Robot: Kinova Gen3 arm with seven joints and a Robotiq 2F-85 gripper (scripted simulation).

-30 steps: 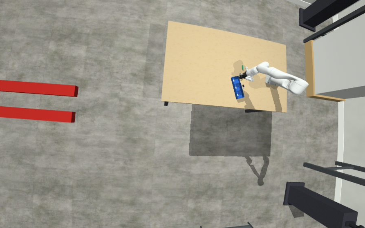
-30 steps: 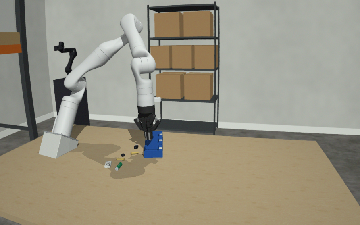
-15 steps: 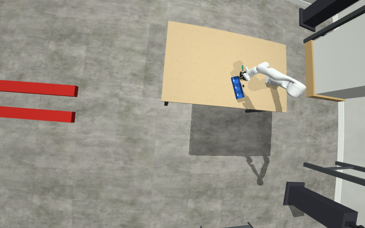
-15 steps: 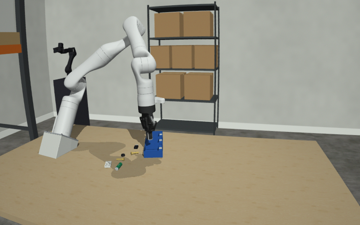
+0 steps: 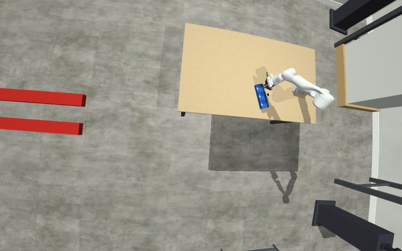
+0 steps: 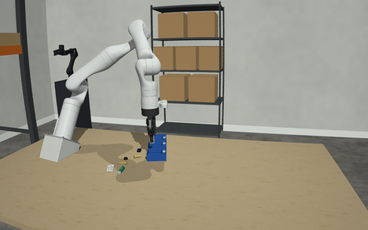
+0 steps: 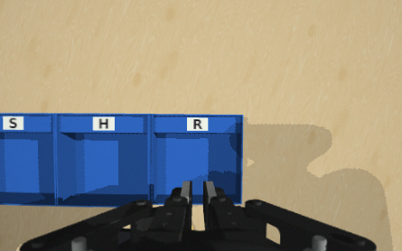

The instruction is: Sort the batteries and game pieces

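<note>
My gripper is now 8 cm to the right of the blue three-part bin, 7 cm above it and 2 cm past it. The rest, counted from my hand: green battery (18 cm to the right, 8 cm below, 6 cm behind); then black nut (11 cm behind, 9 cm below, 6 cm to the right); then black piece (10 cm behind, 9 cm below, 5 cm to the left).
</note>
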